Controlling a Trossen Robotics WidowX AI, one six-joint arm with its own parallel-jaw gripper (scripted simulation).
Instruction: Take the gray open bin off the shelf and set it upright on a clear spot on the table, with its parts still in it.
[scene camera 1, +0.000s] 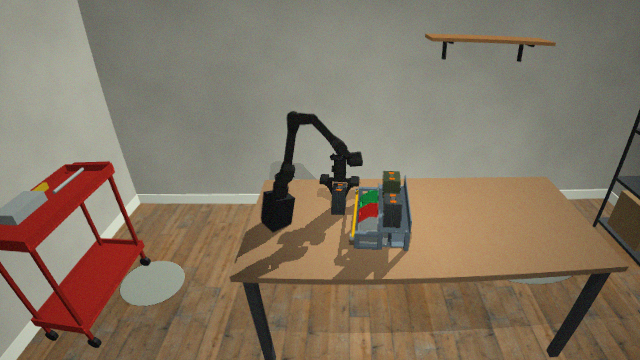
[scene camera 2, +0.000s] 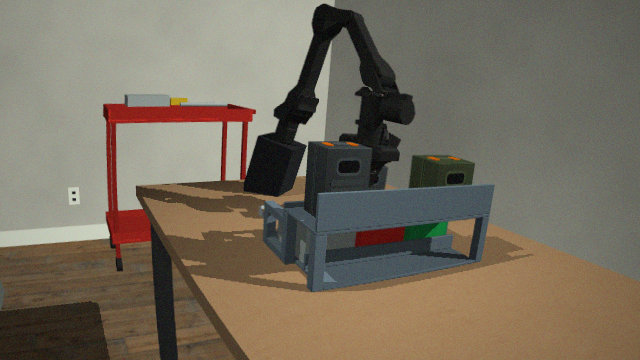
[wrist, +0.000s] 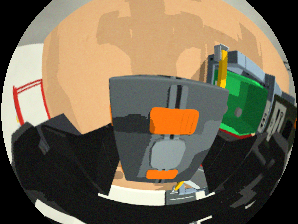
Note:
I see my gripper (scene camera 2: 363, 181), a green bin (wrist: 252, 100) and a dark gray box (scene camera 2: 341, 166).
My gripper shows as well in the wrist view (wrist: 161, 122).

